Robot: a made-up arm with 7 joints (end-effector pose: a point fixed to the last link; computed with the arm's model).
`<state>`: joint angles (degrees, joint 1 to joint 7).
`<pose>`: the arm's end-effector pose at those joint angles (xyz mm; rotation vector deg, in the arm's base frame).
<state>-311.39 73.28 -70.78 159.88 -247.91 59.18 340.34</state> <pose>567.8 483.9 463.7 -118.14 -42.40 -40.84</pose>
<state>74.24 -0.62 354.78 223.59 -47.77 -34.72 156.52</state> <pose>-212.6 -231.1 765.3 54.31 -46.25 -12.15</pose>
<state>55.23 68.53 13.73 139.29 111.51 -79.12 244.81</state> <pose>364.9 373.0 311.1 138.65 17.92 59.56</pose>
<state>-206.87 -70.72 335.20 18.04 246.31 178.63 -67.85</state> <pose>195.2 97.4 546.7 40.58 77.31 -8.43</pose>
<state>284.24 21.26 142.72 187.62 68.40 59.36 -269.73</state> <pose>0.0 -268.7 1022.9 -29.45 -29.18 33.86</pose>
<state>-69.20 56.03 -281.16 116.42 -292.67 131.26 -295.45</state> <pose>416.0 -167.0 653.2 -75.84 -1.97 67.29</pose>
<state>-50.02 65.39 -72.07 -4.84 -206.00 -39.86 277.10</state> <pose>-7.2 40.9 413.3 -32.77 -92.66 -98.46</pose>
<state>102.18 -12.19 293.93 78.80 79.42 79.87 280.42</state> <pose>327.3 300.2 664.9 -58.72 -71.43 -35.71</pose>
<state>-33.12 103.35 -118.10 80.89 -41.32 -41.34 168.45</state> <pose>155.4 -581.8 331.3 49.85 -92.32 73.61</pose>
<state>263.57 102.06 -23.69 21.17 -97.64 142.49 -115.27</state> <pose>-243.4 -51.5 175.2 52.01 -54.02 18.14</pose>
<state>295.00 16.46 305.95 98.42 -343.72 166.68 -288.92</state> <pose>-59.5 -297.9 552.5 7.25 119.65 87.76</pose>
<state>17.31 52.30 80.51 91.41 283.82 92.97 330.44</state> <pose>256.4 509.3 393.6 64.38 140.32 8.83</pose>
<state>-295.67 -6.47 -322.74 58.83 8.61 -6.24 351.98</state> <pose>-96.0 460.9 635.1 -72.98 -91.70 -55.69</pose>
